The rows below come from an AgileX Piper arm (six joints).
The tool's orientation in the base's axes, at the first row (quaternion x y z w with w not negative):
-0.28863 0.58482 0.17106 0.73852
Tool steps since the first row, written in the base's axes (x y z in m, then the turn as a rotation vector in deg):
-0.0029 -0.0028 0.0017 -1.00 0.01 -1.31
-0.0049 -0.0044 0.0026 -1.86 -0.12 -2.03
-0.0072 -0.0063 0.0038 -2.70 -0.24 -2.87
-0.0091 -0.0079 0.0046 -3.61 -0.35 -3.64
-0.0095 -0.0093 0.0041 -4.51 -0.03 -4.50
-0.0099 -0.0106 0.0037 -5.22 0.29 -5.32
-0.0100 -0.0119 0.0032 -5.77 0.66 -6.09
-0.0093 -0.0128 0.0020 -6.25 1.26 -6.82
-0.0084 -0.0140 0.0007 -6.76 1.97 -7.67
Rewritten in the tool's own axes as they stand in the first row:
-0.0021 -0.0008 -0.0037 1.00 0.89 -0.95
-0.0034 -0.0011 -0.0061 1.49 1.46 -1.80
-0.0050 -0.0015 -0.0089 2.09 2.06 -2.64
-0.0061 -0.0018 -0.0112 2.60 2.68 -3.52
-0.0056 -0.0025 -0.0125 3.17 3.66 -4.14
-0.0052 -0.0032 -0.0137 3.75 4.51 -4.61
-0.0046 -0.0040 -0.0146 4.32 5.30 -4.91
-0.0032 -0.0049 -0.0148 4.85 6.21 -5.01
-0.0016 -0.0060 -0.0151 5.48 7.25 -5.08

